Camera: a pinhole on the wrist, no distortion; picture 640 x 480 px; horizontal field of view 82.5 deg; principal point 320.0 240.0 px. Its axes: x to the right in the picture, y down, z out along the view. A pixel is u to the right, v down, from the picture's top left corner.
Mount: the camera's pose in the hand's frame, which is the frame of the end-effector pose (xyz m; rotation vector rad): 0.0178 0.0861 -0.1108 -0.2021 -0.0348 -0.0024
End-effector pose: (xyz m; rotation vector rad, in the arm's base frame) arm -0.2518 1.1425 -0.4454 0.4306 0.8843 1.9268
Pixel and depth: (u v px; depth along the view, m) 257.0 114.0 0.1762
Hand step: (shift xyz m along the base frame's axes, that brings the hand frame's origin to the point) 0.0164 -0.0056 0.0959
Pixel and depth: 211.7 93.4 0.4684
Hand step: 0.3057 0.0347 0.2635
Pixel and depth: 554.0 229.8 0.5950
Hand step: -0.0036 0.4677 0.4462
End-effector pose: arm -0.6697 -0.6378 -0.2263 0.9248 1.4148 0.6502
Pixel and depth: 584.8 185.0 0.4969
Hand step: 0.4445 0.3023 -0.1282
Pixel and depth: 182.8 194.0 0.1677
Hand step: 0.0647 -0.0001 0.1063
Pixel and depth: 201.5 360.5 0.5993
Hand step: 0.4648 -0.0221 0.4080
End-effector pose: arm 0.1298 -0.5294 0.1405 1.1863 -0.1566 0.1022
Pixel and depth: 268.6 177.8 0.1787
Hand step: -0.0331 -0.0301 0.1072
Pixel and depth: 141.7 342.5 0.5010
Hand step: -0.3151 -0.1968 0.3793
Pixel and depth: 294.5 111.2 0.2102
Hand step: -0.0209 -0.0808 0.0901
